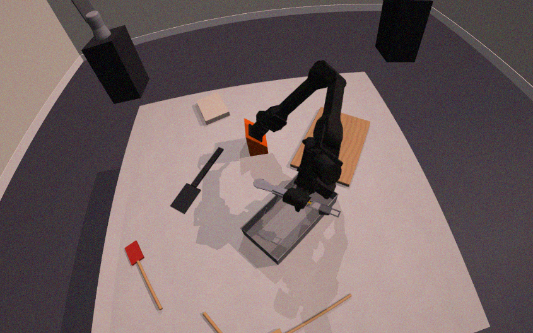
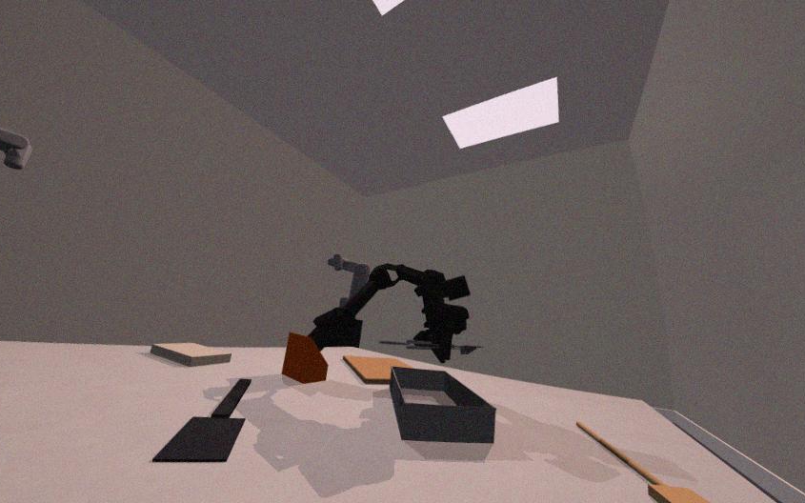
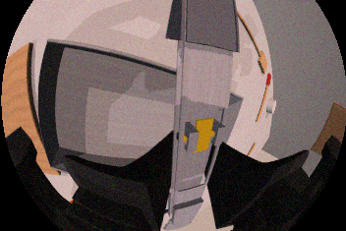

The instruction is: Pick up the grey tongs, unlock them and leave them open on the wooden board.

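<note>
Now: gripper tip 30 mm to the right of the yellow lock slider and 30 mm below it. The rest, counted from my gripper tip: wooden board: 340 mm behind, 190 mm to the left, 100 mm below; then black spatula: 210 mm behind, 370 mm to the right, 100 mm below; then grey roasting tin: 20 mm behind, 20 mm to the right, 80 mm below.
</note>
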